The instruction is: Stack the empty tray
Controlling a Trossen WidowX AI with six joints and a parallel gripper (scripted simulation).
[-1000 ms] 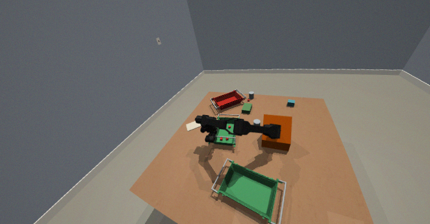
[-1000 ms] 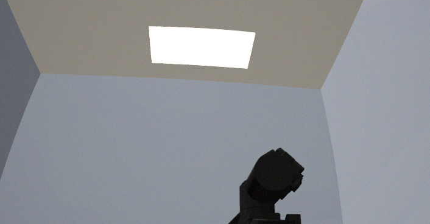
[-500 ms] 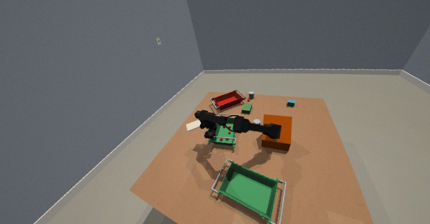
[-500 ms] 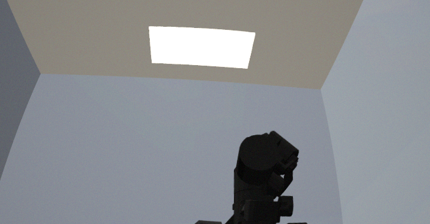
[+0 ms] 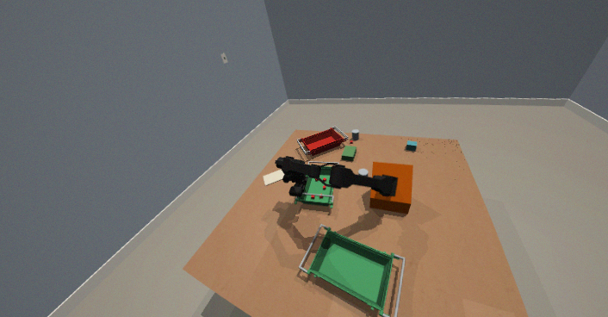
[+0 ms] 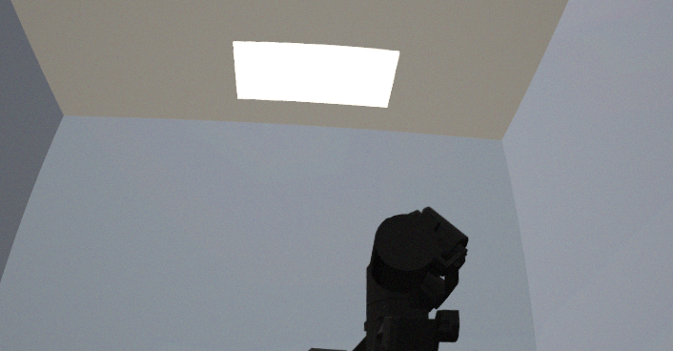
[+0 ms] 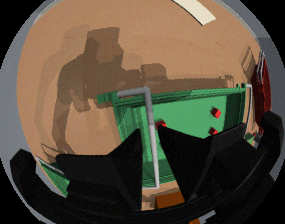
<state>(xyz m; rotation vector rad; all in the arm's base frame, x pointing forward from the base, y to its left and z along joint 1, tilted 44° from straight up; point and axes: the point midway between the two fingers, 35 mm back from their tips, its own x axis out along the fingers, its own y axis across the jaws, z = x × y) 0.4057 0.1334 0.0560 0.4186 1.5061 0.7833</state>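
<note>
Now: gripper tip 330 mm past the green tray, 240 mm to the right of it and 50 mm above it. Also, from my gripper tip: white card 300 mm ahead, 110 mm to the right, 90 mm below; green block 470 mm to the right, 130 mm behind, 70 mm below; cube 640 mm to the right, 520 mm behind, 70 mm below.
</note>
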